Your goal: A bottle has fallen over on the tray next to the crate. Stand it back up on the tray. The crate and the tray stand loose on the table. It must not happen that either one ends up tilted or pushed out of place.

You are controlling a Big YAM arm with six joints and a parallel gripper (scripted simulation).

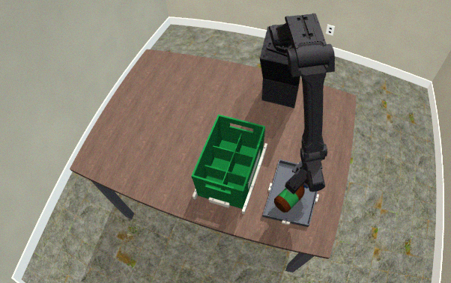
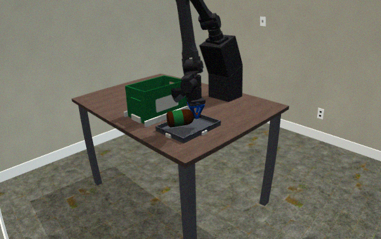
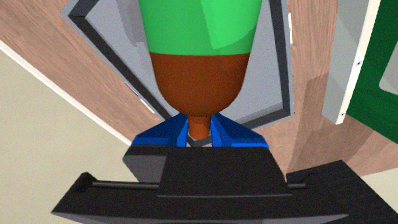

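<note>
Now: hand 5 cm short of the bottle and 2 cm to the left of it. From my hand the other things lie so: tray (5 cm below, 3 cm ahead, 2 cm to the right); then green crate (29 cm to the right, 4 cm ahead, 2 cm above).
</note>
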